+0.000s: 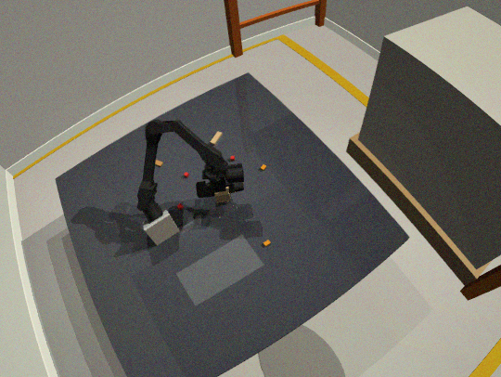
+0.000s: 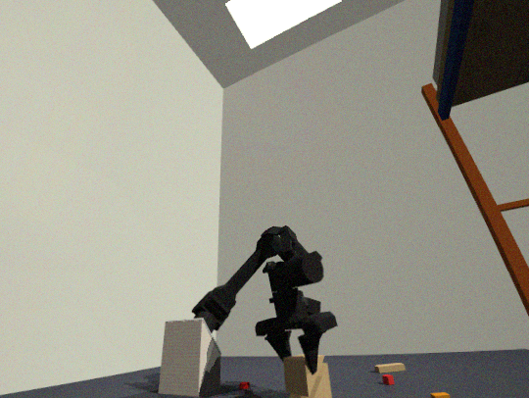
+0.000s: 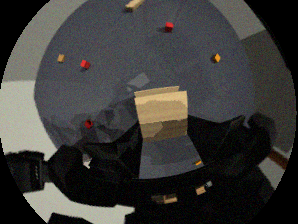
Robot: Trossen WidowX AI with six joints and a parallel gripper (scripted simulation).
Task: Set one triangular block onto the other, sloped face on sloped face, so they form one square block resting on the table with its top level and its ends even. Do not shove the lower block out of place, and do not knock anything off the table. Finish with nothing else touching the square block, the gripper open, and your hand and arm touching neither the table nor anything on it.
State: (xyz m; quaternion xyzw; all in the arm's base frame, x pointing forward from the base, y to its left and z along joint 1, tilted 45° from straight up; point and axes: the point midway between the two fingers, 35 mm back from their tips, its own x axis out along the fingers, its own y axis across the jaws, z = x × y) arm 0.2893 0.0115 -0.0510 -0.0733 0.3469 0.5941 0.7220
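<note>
My gripper tip is now 3 cm to the right of the tan triangular block, 3 cm above it and 1 cm short of it. Also, from my gripper tip: tan block: 36 cm to the left, 17 cm behind, 4 cm below.
</note>
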